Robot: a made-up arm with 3 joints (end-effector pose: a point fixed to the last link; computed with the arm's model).
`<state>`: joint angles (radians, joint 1 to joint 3).
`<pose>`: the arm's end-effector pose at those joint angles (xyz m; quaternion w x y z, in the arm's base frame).
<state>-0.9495 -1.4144 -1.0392</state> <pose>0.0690 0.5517 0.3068 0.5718 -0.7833 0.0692 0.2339</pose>
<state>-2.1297 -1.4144 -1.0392</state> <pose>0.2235 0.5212 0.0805 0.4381 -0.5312 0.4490 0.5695</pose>
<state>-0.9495 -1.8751 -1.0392</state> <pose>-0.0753 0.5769 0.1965 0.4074 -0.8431 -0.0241 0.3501</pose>
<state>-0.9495 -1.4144 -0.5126</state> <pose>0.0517 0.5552 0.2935 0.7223 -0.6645 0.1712 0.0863</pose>
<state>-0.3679 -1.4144 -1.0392</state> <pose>-0.0723 0.5473 0.3210 0.5669 -0.8120 -0.1354 0.0308</pose>
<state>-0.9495 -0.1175 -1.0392</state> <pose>0.2371 0.1436 0.5081 0.8507 -0.4112 0.2973 -0.1373</pose>
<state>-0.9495 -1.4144 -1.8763</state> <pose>0.0947 0.5685 0.3224 0.2567 -0.8590 -0.0997 0.4316</pose>
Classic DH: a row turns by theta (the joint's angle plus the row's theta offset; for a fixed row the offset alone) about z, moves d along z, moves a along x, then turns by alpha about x. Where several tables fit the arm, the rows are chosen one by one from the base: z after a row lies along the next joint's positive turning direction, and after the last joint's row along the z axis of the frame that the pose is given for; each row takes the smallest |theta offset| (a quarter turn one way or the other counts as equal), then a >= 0, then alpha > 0; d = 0 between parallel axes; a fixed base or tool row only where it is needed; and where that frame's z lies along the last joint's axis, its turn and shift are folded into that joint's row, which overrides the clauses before.
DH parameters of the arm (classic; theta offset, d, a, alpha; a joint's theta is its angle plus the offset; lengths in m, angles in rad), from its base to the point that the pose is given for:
base (fixed): 0.0477 0.1663 0.0004 1.4052
joint 1: 1.5629 -0.1592 0.0147 1.5238
joint 2: 0.3058 0 0.4398 0
joint 3: -1.2416 -0.1542 0.0119 -1.6921
tool (fixed): -2.1237 -0.041 0 0

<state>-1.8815 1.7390 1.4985</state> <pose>-0.0914 -0.2268 0.4183 0.3508 -0.6043 0.1835 0.6915</pose>
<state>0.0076 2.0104 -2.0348</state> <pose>-0.1540 -0.1805 -0.1192 0.9331 0.2292 -0.0001 -0.2771</pose>
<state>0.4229 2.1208 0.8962</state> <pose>-0.0239 -0.2056 -0.1335 0.1283 -0.9130 -0.3424 -0.1810</pose>
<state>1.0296 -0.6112 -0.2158</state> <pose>-0.4228 0.2919 0.1982 0.7982 0.0210 -0.5585 -0.2248</pose>
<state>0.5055 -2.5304 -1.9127</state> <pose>-0.0366 0.4810 -0.1683 0.4131 0.8922 0.1650 0.0778</pose>
